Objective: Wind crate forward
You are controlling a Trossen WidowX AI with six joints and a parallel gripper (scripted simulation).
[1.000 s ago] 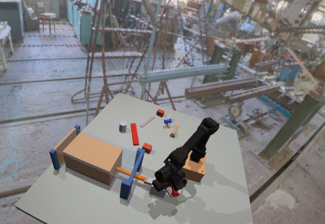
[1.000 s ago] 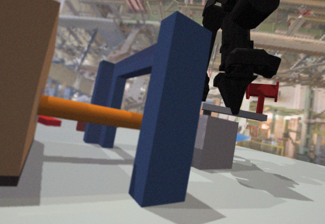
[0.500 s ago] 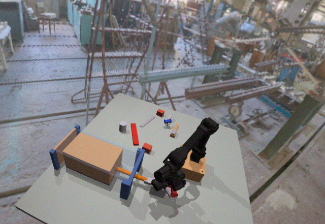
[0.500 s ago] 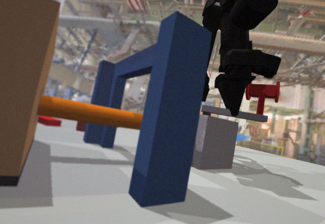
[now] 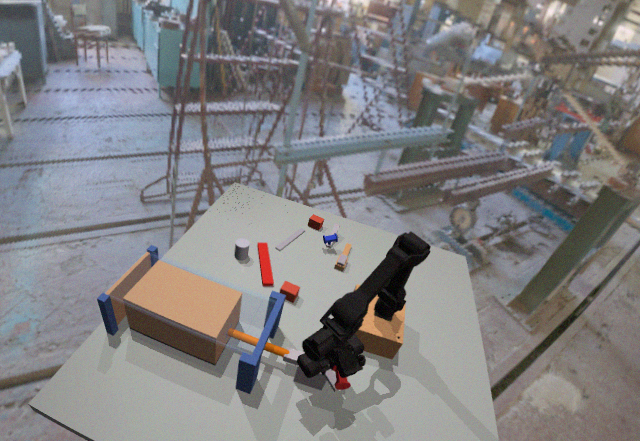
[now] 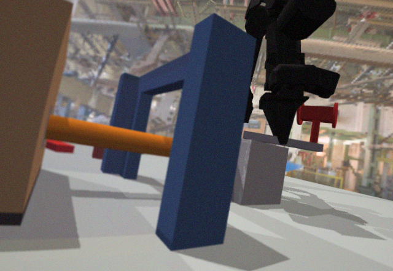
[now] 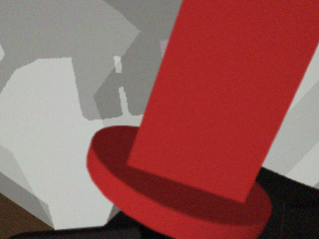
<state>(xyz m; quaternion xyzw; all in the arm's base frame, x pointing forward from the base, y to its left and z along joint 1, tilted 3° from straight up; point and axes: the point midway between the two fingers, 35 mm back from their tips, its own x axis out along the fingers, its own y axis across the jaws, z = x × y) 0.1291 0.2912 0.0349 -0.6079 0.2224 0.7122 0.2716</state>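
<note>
The winch handle with red knob lies 1 cm behind my gripper tip, 1 cm to the left of it and 1 cm above it. The rest, counted from my gripper tip: grey winch 2 cm ahead, 4 cm to the right, 6 cm below; blue steel frame 20 cm ahead, 2 cm to the right, 1 cm above; red bar 36 cm ahead, 40 cm to the right, 9 cm below.
</note>
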